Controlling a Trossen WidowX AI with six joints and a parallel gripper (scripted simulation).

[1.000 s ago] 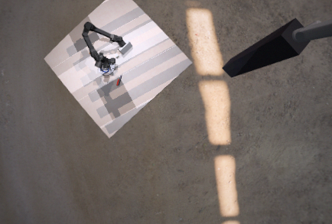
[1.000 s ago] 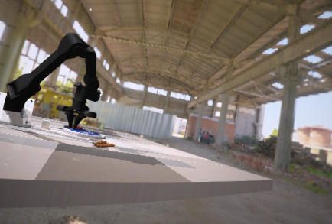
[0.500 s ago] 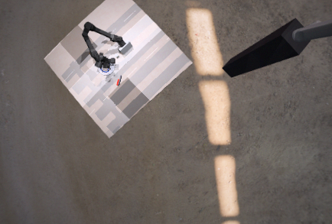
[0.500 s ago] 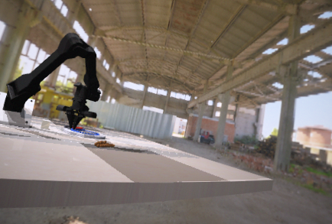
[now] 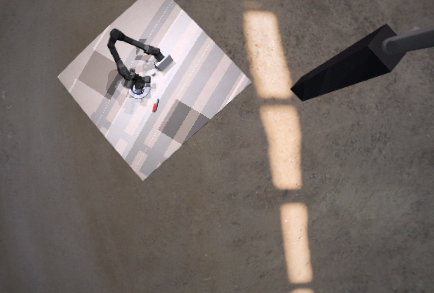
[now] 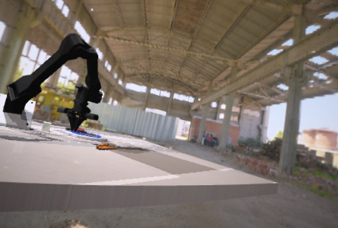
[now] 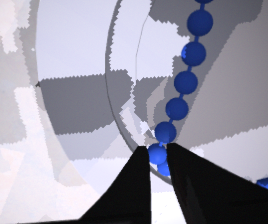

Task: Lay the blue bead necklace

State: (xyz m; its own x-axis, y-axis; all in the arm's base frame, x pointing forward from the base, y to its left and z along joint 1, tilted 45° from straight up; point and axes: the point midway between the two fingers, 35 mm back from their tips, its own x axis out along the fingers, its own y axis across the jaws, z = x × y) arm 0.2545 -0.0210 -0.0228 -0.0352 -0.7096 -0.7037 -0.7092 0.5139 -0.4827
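The round white bead board lies 6 cm ahead of my gripper tip, 1 cm to the right of it and 1 cm below it. The rest, counted from my gripper tip: small white block (12 cm behind); red pen-like object (22 cm to the left, 8 cm ahead, 1 cm below).
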